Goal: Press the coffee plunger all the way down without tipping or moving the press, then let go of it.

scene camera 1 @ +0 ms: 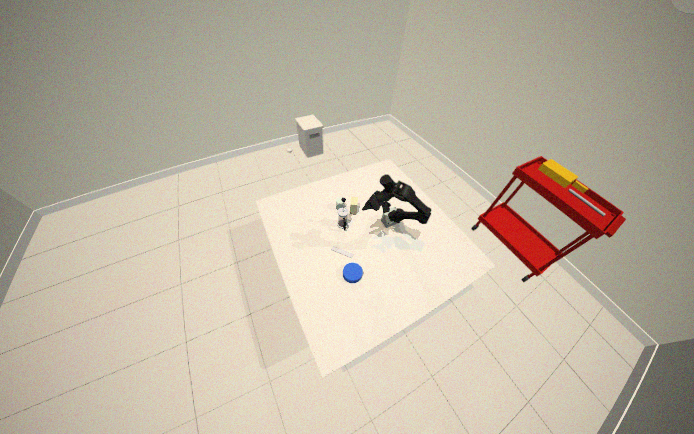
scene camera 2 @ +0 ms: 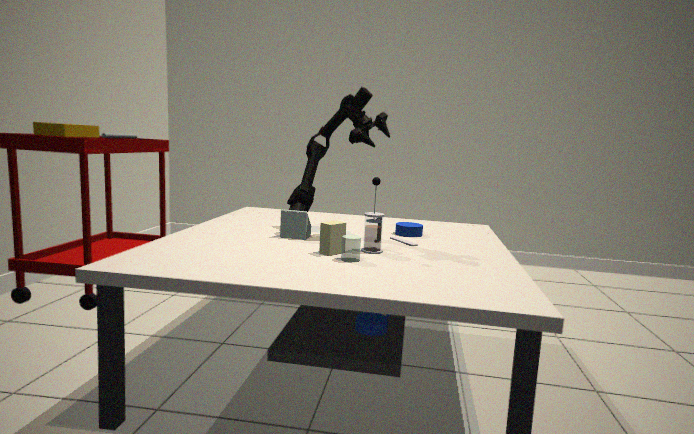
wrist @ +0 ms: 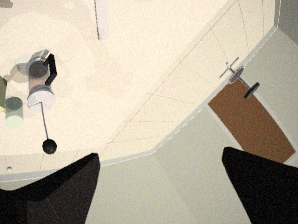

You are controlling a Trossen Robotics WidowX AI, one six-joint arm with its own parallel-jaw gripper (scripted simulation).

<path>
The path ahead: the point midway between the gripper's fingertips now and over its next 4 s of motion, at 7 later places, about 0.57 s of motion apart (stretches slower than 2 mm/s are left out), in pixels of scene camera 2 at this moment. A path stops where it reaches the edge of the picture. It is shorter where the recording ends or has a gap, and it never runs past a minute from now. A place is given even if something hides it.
My gripper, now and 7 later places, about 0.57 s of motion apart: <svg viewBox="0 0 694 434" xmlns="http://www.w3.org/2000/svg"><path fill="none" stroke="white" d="M382 141L381 144L374 155L371 174L376 179L378 181L379 182L380 185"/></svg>
</path>
